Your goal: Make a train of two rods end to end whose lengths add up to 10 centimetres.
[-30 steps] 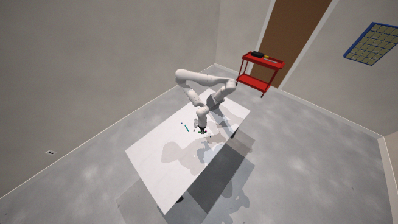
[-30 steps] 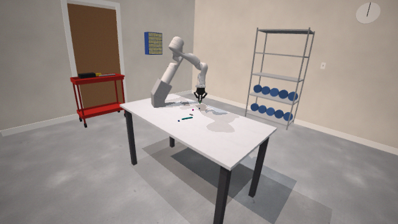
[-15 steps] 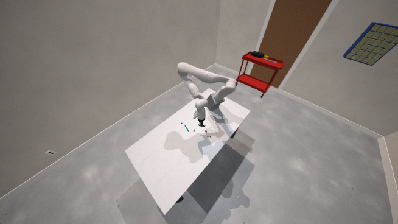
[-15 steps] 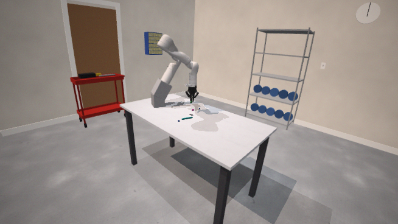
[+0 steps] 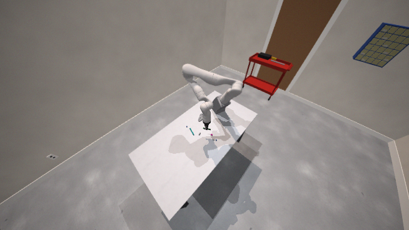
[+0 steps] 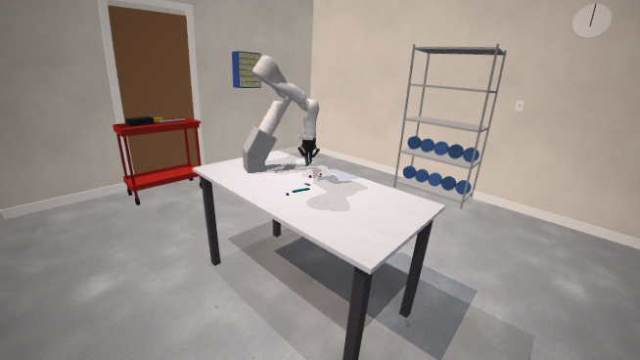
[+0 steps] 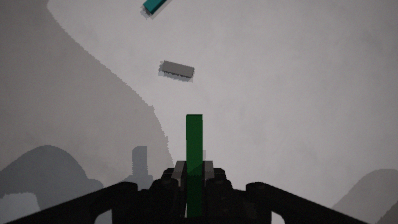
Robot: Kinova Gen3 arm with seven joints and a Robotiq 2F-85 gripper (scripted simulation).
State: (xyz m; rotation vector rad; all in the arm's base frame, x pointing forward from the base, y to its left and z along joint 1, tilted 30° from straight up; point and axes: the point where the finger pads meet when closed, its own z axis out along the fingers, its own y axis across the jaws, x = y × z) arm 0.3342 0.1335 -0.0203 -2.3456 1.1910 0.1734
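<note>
My hand is 3 cm past the magenta rod, 4 cm to the right of it and 11 cm above it. From my hand the other things lie so: grey rod (6 cm ahead, 5 cm to the right, 11 cm below); green rod (1 cm below); turquoise rod (11 cm ahead, 13 cm to the right, 11 cm below).
</note>
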